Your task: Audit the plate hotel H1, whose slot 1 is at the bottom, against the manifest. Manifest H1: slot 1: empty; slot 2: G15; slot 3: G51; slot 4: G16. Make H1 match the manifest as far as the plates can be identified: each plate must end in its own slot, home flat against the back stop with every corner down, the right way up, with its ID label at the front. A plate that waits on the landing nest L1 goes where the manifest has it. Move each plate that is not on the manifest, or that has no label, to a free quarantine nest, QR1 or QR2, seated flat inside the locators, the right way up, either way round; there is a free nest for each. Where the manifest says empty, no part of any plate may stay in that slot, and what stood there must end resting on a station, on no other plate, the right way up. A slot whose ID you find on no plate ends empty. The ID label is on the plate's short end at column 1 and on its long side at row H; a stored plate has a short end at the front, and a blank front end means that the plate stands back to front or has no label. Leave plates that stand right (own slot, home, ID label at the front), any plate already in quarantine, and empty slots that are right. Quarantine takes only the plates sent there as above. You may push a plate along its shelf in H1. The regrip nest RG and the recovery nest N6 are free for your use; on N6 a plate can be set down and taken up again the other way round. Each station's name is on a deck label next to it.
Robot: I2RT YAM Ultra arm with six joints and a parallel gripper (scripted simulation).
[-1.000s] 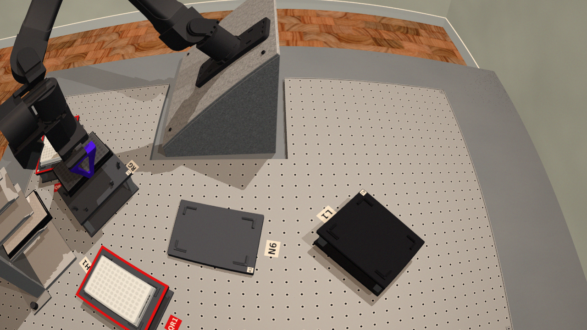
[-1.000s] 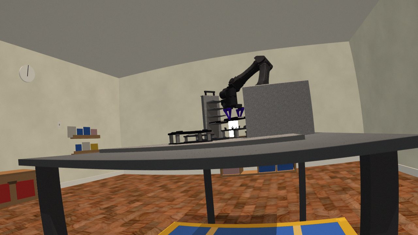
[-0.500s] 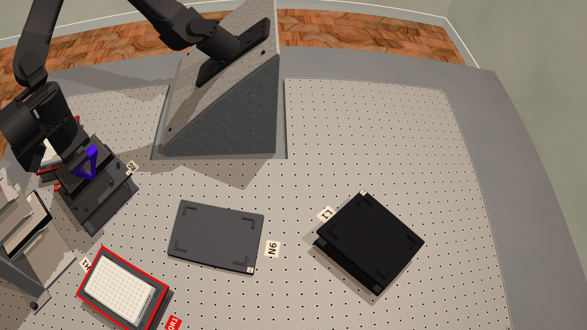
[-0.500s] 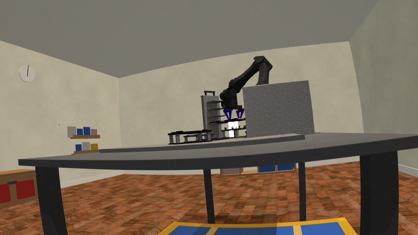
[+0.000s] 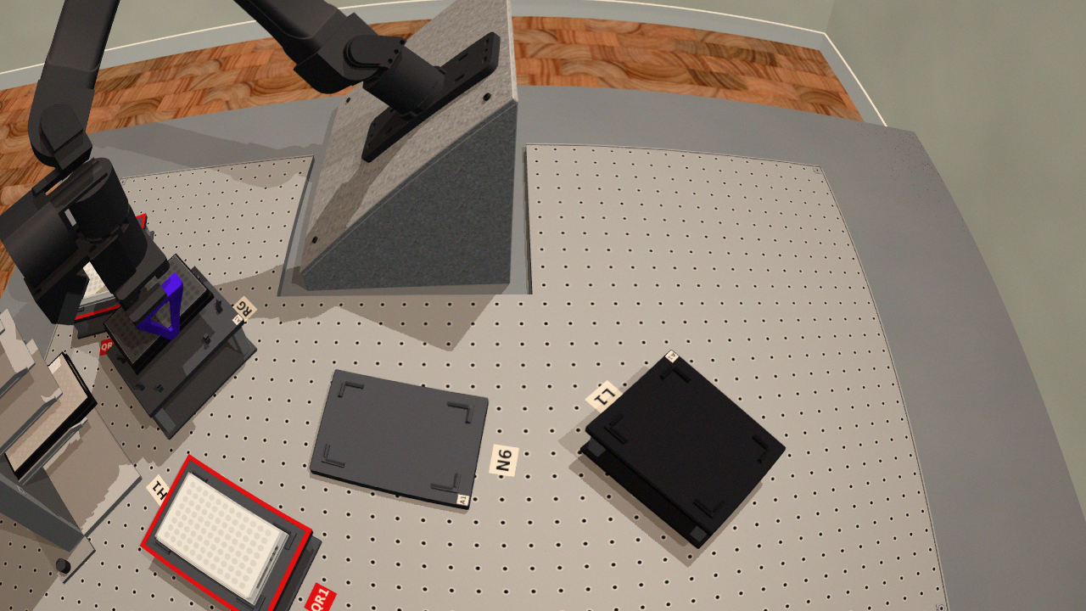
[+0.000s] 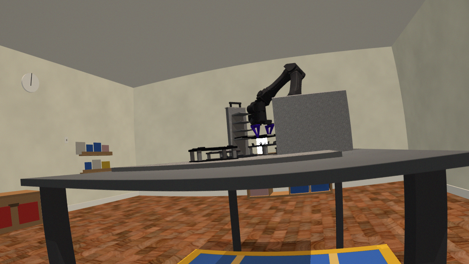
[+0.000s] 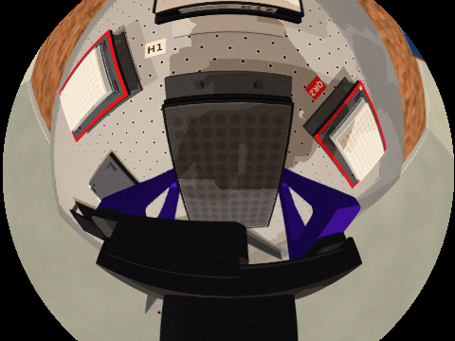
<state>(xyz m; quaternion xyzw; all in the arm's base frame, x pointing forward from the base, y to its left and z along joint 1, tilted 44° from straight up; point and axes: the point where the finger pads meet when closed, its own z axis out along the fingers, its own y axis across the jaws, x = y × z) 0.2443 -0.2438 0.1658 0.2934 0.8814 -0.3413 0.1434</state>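
My gripper is now 50 mm above the regrip nest RG. From my hand the other things lie so: plate hotel H1: 210 mm ahead, 160 mm to the right, 50 mm above; then quarantine nest QR2: 170 mm to the right, 120 mm behind, 70 mm below; then quarantine nest QR1: 220 mm ahead, 100 mm to the left, 70 mm below.
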